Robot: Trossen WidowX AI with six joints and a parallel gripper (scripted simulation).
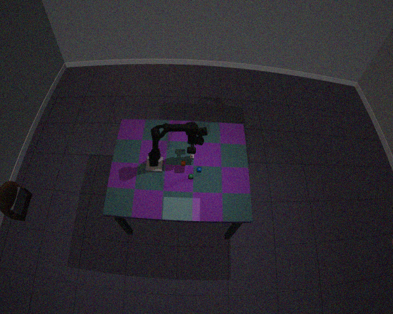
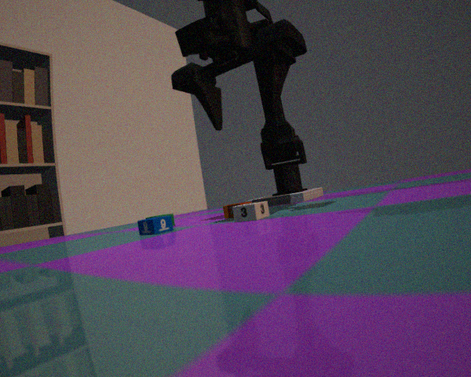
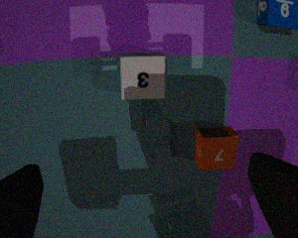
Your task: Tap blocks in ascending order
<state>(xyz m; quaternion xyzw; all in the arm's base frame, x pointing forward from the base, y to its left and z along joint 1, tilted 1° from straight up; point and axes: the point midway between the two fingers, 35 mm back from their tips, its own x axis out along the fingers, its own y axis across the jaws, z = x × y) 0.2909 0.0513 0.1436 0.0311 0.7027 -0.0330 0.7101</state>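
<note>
The green block lies 18 cm to the right of my gripper tip, 11 cm below it and 1 cm behind it. From my gripper tip the other things lie so: blue block 12 cm to the right, 11 cm below, 6 cm ahead; then orange block 11 cm below, 6 cm to the right, 6 cm behind.
</note>
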